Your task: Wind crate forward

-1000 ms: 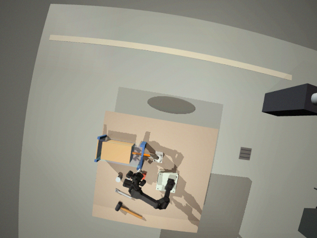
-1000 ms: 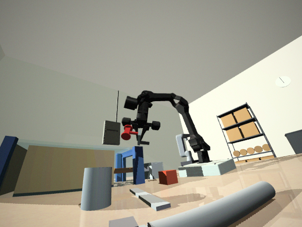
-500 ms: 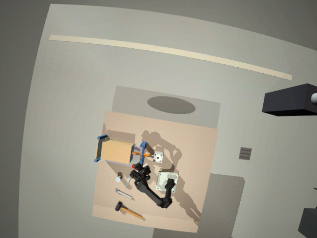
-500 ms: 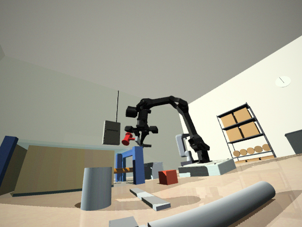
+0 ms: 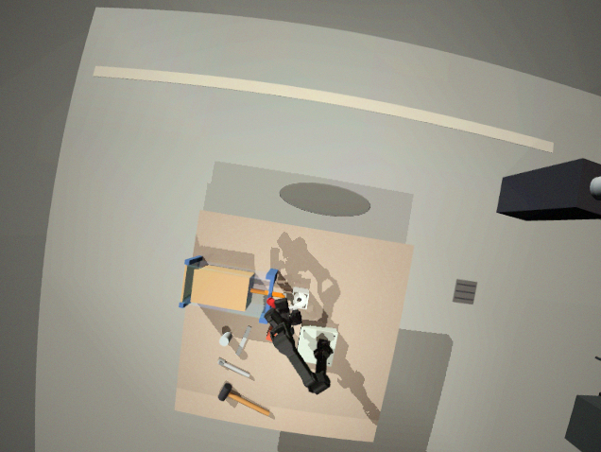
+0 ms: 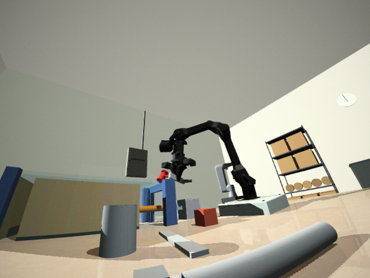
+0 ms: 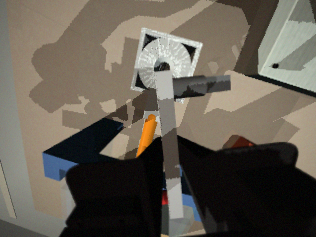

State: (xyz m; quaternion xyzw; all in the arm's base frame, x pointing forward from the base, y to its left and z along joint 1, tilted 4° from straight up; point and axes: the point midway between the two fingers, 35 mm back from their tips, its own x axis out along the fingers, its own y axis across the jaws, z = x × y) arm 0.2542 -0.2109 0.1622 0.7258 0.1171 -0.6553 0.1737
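My gripper tip is 6 cm short of the red knob, 2 cm below it and 1 cm to the left of it. From my gripper tip the other things lie so: winch crank handle (1 cm ahead, 1 cm above); winch (14 cm below, 8 cm behind, 4 cm to the right); blue frame (9 cm ahead, 7 cm below, 2 cm to the right).
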